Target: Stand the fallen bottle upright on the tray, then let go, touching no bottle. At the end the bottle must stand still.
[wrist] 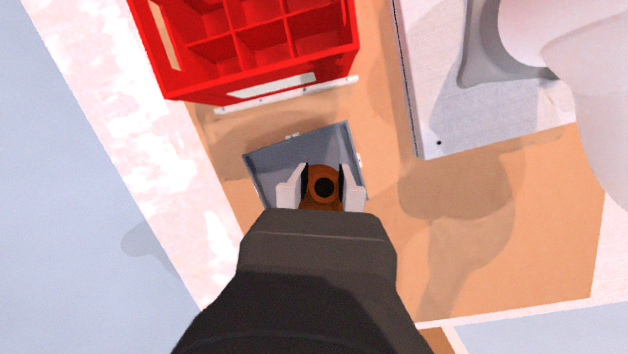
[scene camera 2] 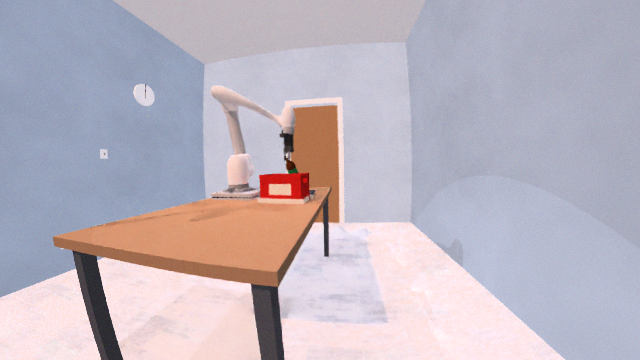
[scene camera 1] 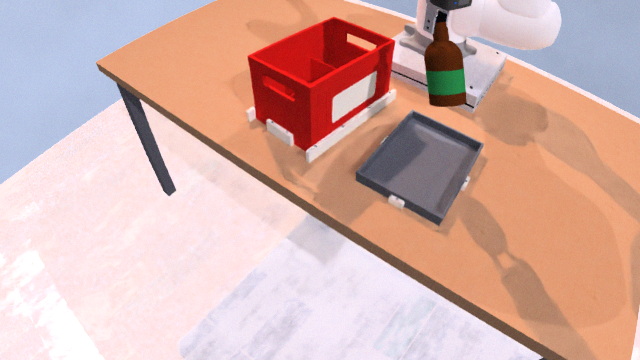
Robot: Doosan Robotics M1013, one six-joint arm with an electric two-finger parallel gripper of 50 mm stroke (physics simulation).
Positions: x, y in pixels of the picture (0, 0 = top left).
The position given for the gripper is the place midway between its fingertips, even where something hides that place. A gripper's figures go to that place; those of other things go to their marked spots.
Scene:
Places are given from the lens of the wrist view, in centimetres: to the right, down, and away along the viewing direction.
gripper [wrist: 323, 175]: 1, 0, 17
brown bottle [wrist: 322, 193]: 1, 1, 16
grey tray [wrist: 331, 147]: 4, -7, 43
The marked spots on the grey tray and the brown bottle are 29 cm apart.

